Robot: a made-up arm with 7 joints. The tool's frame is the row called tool. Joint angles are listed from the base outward.
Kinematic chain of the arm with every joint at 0, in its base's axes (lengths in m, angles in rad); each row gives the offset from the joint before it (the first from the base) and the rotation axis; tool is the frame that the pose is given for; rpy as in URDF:
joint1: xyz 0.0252 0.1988 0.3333 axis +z
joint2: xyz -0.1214 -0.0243 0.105 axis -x
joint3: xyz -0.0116 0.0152 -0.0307 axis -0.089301 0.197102 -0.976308
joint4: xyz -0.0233 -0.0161 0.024 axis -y
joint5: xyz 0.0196 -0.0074 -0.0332 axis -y
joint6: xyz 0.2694 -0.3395 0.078 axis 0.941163 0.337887 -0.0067
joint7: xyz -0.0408 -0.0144 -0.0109 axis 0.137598 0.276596 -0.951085
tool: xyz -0.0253 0.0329 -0.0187 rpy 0 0 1.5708
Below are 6 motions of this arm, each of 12 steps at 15 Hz.
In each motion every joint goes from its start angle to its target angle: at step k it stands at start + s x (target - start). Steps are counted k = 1, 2, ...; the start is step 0. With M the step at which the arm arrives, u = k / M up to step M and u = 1 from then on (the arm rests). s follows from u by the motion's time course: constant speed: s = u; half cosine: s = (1 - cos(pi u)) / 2; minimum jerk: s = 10 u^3 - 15 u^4 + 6 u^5.
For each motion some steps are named. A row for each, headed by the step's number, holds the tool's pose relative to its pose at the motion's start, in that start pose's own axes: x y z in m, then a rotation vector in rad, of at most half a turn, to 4 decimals.
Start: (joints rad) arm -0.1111 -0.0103 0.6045 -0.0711 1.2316 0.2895 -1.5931
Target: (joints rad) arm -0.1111 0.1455 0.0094 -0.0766 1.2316 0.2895 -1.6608
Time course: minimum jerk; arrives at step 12
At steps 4, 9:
4: -0.0116 0.0032 -0.0386 -0.1241 0.0113 0.0499
9: -0.0531 -0.0247 -0.1681 -0.5303 0.0297 0.2151

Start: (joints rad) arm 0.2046 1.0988 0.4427 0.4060 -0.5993 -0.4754 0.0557
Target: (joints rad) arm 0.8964 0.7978 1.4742 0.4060 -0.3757 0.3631 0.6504
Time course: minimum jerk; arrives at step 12
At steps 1, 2, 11, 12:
1: -0.0003 0.0009 -0.0007 0.0018 -0.0066 -0.0069
2: -0.0018 0.0064 -0.0052 0.0127 -0.0463 -0.0478
11: 0.0379 0.1207 -0.1592 0.6547 -1.3530 -0.9066
12: 0.0383 0.1211 -0.1599 0.6598 -1.3594 -0.9088

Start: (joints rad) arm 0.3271 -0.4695 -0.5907 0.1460 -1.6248 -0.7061 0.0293
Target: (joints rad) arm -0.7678 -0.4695 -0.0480 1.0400 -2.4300 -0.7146 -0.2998
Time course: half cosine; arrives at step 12
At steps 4, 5, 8, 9, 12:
4: 0.0536 0.0566 -0.0608 -0.0026 -0.2916 -0.1713
5: 0.0924 0.0780 -0.0828 -0.0161 -0.4312 -0.2564
8: 0.2493 0.1039 -0.1065 -0.1075 -0.8573 -0.5387
9: 0.2955 0.0978 -0.0991 -0.1447 -0.9685 -0.6207
12: 0.3583 0.0789 -0.0779 -0.2057 -1.1205 -0.7408

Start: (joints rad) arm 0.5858 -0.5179 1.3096 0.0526 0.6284 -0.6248 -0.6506
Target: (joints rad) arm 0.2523 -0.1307 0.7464 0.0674 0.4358 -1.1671 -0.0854
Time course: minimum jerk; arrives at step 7
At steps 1, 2, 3, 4, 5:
1: 0.0011 -0.0001 -0.0005 0.0000 0.0101 -0.0149
2: 0.0057 -0.0018 -0.0021 -0.0019 0.0641 -0.0922
3: 0.0099 -0.0088 -0.0015 -0.0133 0.1693 -0.2325
4: 0.0080 -0.0223 0.0059 -0.0418 0.3028 -0.3937
5: 0.0014 -0.0373 0.0180 -0.0809 0.4217 -0.5234

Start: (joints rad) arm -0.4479 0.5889 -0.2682 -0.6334 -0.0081 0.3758 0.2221
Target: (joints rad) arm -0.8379 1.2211 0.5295 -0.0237 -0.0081 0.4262 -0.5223
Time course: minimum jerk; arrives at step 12
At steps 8, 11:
8: -0.0356 0.3984 0.0115 -0.5715 0.1722 -0.3410
11: 0.0326 0.4909 0.0200 -0.6675 0.3754 -0.4202

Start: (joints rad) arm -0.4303 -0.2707 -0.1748 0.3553 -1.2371 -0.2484 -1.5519
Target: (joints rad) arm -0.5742 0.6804 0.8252 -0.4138 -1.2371 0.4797 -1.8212
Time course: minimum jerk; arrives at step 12
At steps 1, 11, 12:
1: 0.0033 0.0015 -0.0004 -0.0007 -0.0073 -0.0069
11: 0.6099 -0.2186 0.0444 -0.6415 -0.2245 -1.7353
12: 0.6111 -0.2217 0.0440 -0.6466 -0.2185 -1.7435

